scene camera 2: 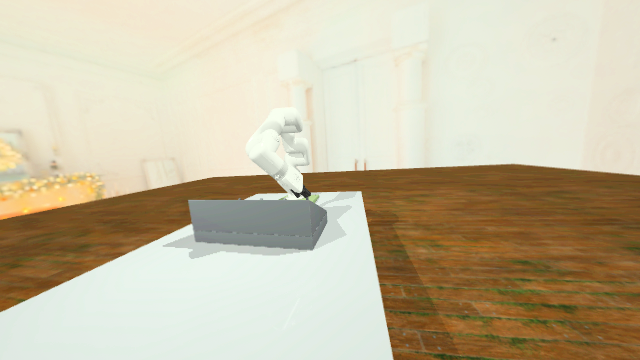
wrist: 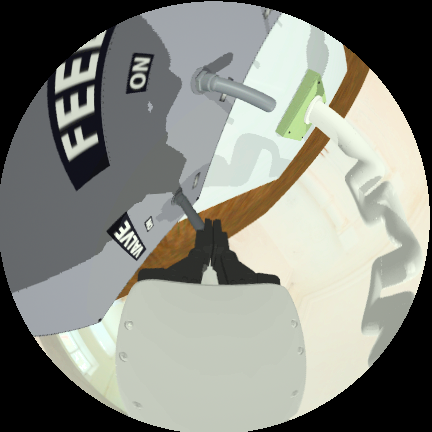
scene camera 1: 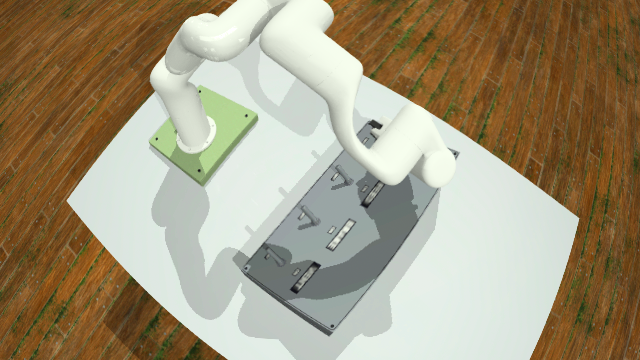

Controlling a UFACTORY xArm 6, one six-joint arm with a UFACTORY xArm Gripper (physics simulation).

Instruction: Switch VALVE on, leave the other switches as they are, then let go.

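Places are measured from the arm's base along level axes (x ahead, y left, z up), in metres.
Pixels of known places: gripper, fingertip midpoint: [scene camera 2: 308, 195] [wrist: 210, 229] [scene camera 1: 375, 130]; arm's base, link origin: [scene camera 2: 294, 198] [wrist: 311, 108] [scene camera 1: 196, 134].
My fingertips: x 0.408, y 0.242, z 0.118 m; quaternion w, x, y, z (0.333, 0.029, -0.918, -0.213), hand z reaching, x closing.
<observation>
For each thing: its middle in the pictures, then the offset to it from my fingertips. "spot": a spot on its surface instead. Level surfaces: height alone.
- grey sloped switch panel, body centre: [scene camera 1: 357, 224] [scene camera 2: 262, 219] dz -0.081, dx +0.090, dy -0.181 m
- VALVE label, body centre: [wrist: 131, 242] dz -0.022, dx +0.080, dy -0.001 m
- VALVE lever, body centre: [wrist: 190, 212] dz -0.026, dx +0.011, dy -0.002 m
- opposite small label, surface spot: [wrist: 196, 180] spot: dz -0.069, dx -0.023, dy -0.003 m
- FEED lever, body centre: [wrist: 241, 91] [scene camera 1: 343, 173] dz -0.032, dx +0.000, dy -0.123 m
- white table, surface height: dz -0.144 m
A grey sloped switch panel [scene camera 1: 325, 306] [scene camera 2: 250, 217] [wrist: 55, 302] stands on the table. In the wrist view the VALVE label [wrist: 127, 237] is at its lower end, with a small ON label [wrist: 149, 223] beside it. The VALVE lever [wrist: 190, 211] stands out from the panel between that ON label and the opposite small label [wrist: 196, 180], its tip against or just beside the fingertips. My gripper [wrist: 210, 229] [scene camera 2: 307, 194] is shut, with nothing between its fingers. Whether finger and lever touch is unclear. The arm hides the VALVE lever in scene camera 1.
The FEED lever [wrist: 242, 92] [scene camera 1: 344, 175] is the neighbour and leans away from its ON label [wrist: 139, 73]. Two more levers [scene camera 1: 310, 215] [scene camera 1: 275, 255] stand farther along the panel. The arm's green base plate [scene camera 1: 231, 119] [wrist: 299, 112] is behind the panel on the white table [scene camera 1: 475, 280].
</observation>
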